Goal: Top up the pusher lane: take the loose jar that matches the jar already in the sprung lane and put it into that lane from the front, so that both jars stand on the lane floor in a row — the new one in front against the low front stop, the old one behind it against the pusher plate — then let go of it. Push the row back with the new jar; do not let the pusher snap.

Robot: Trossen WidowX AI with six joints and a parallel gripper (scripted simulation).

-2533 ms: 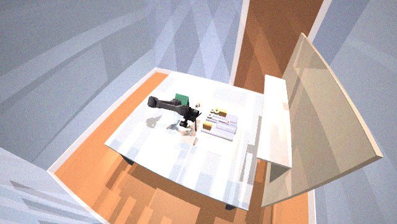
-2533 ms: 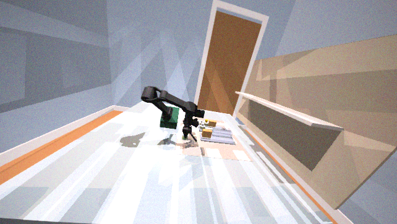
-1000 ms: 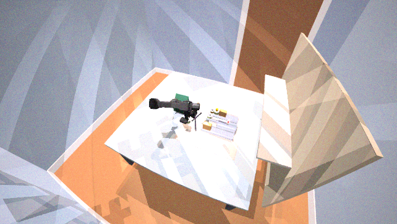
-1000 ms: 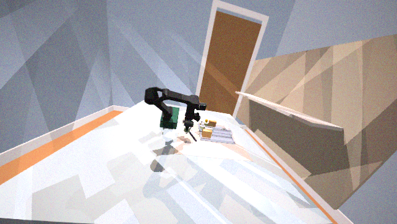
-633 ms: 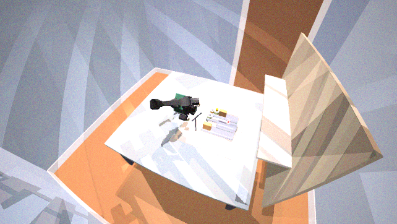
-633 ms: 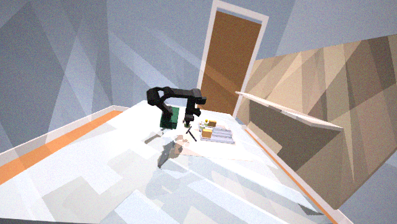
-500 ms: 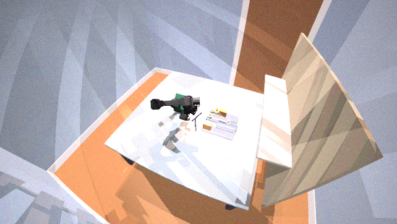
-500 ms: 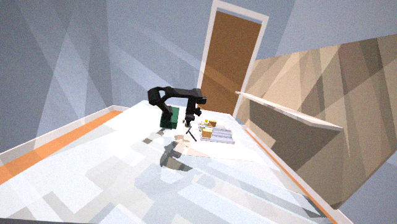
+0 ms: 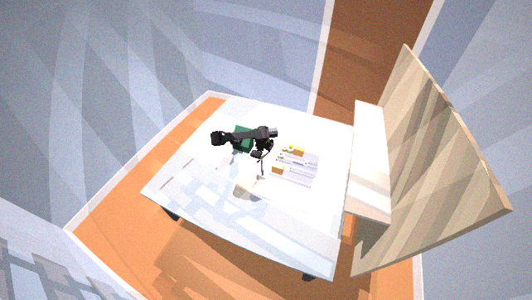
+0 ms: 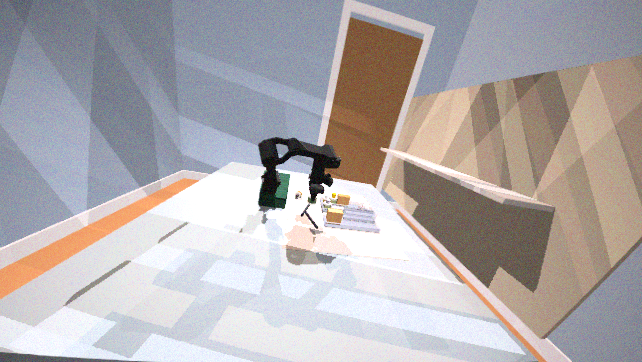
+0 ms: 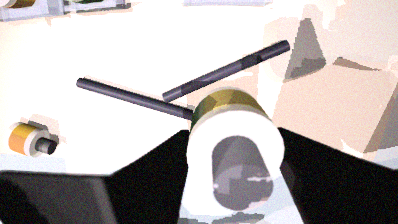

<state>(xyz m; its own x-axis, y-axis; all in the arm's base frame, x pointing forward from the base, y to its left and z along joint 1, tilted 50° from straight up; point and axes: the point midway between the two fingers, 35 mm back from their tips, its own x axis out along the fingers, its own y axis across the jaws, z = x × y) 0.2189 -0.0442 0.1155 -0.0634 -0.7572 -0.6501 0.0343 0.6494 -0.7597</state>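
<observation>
Now: the grey-lidded jar 12 cm ahead of my gripper tip, 20 cm to the left of it and 8 cm below it. Also, from my gripper tip: lane rack 26 cm ahead, 8 cm to the left, 10 cm below.
</observation>
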